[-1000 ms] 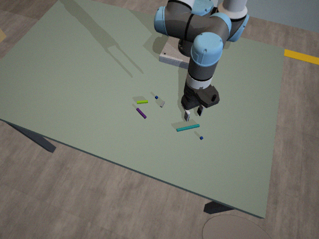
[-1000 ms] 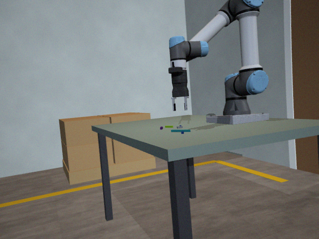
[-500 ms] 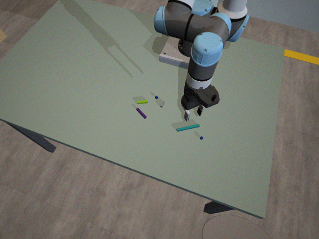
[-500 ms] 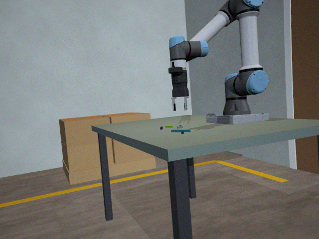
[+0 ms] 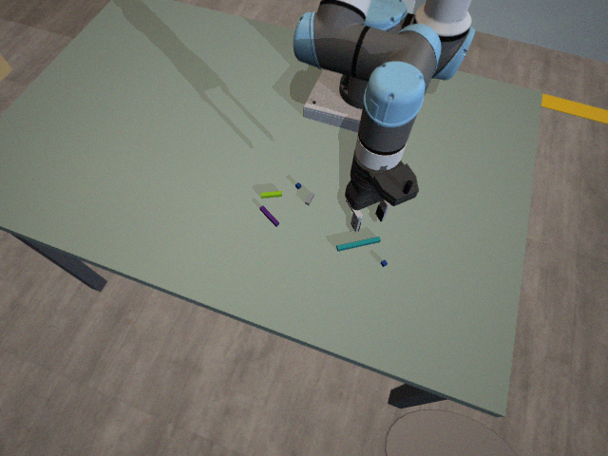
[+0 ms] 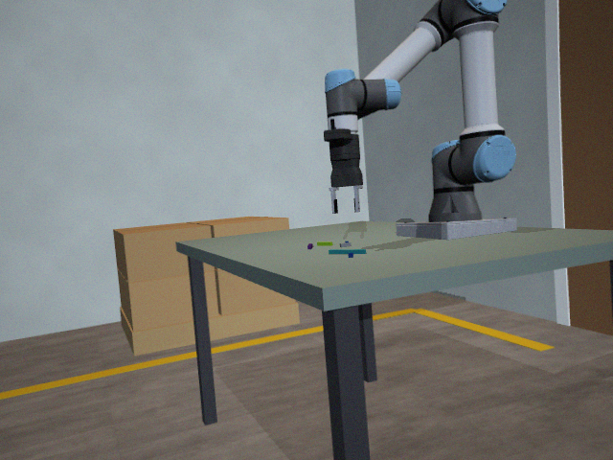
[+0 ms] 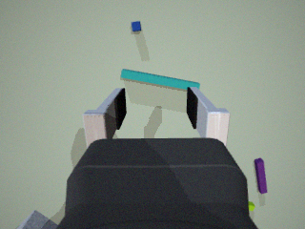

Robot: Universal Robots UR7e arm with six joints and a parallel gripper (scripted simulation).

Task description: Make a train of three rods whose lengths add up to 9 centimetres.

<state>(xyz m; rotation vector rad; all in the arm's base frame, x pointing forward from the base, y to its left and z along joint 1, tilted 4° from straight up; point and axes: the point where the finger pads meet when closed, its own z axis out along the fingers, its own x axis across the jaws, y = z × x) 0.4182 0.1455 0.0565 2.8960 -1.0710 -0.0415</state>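
My gripper is now 150 mm to the left of the grey rod, 120 mm above it and 60 mm past it. Also, from my hand: lime rod: 240 mm to the right, 120 mm below, 30 mm behind; purple rod: 220 mm to the right, 120 mm below, 30 mm ahead; turquoise rod: 120 mm below.
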